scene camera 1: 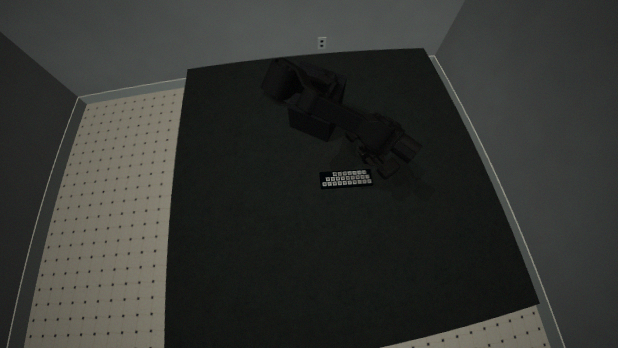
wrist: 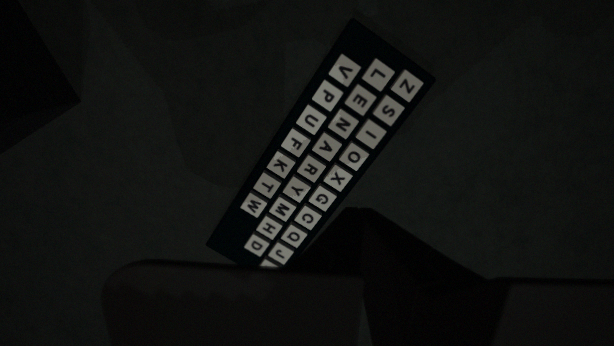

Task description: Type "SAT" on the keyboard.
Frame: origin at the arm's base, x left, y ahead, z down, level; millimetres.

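Seen in the pictures: gripper, fingertip midpoint: (scene camera 1: 365, 162) (wrist: 356, 221); arm's base, origin of the base link: (scene camera 1: 329, 85).
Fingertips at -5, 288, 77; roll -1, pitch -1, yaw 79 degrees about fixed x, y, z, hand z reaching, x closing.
Offsets run from my fingertips to a thing's top centre, as dx, dy, dz. Level surfaces: height alone.
The black keyboard @(-39, -16, +128) (scene camera 1: 346, 178) (wrist: 318, 132) lies on the dark table, with three rows of pale letter keys, and runs slantwise in the wrist view. The S key @(+17, +25, +128) (wrist: 389, 111) is near its upper right end, the A key @(-17, -8, +128) (wrist: 326, 146) is in the middle row, and the T key @(-55, -42, +128) (wrist: 266, 186) is in the left row towards the lower end. My gripper (scene camera 1: 369, 156) (wrist: 356, 221) is shut and empty. In the wrist view its tip shows to the right of the keyboard's lower part, and its body hides the keyboard's bottom corner. Its height above the table is hard to judge.
The dark table @(dz +146) (scene camera 1: 280, 240) carries the arm's base (scene camera 1: 311, 123) behind the keyboard. A grey wall with a white socket (scene camera 1: 322, 42) stands behind the table. Tiled floor (scene camera 1: 110, 200) lies to the left. The light is dim.
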